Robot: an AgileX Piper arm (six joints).
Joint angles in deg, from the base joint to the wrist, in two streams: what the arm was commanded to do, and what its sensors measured. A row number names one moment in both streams.
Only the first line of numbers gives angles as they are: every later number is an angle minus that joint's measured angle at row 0.
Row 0, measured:
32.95, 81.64, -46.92, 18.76, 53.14, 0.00
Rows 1 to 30, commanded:
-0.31, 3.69, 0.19, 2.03, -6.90, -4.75
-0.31, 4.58, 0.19, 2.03, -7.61, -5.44
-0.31, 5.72, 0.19, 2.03, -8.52, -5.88
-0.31, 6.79, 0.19, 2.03, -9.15, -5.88
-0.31, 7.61, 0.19, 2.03, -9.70, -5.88
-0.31, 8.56, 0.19, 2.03, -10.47, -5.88
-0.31, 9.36, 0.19, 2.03, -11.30, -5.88
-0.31, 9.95, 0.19, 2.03, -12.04, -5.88
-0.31, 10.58, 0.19, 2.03, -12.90, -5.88
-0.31, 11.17, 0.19, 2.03, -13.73, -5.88
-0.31, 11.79, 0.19, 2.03, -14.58, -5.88
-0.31, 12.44, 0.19, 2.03, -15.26, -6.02
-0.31, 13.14, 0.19, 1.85, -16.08, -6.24
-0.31, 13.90, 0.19, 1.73, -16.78, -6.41
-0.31, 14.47, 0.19, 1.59, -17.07, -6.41
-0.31, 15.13, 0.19, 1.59, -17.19, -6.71
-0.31, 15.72, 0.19, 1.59, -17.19, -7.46
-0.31, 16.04, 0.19, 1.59, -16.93, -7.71
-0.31, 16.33, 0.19, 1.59, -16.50, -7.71
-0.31, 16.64, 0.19, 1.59, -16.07, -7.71
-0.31, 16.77, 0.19, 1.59, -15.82, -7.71
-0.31, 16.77, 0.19, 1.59, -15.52, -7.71
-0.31, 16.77, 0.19, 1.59, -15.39, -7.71
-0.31, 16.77, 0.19, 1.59, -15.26, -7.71
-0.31, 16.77, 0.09, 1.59, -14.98, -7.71
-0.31, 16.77, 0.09, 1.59, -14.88, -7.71
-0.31, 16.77, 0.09, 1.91, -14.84, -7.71
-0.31, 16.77, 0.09, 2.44, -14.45, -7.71
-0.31, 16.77, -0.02, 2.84, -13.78, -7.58
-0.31, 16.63, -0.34, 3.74, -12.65, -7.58
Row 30, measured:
0.00, 16.81, 0.14, 2.04, -15.10, -7.01
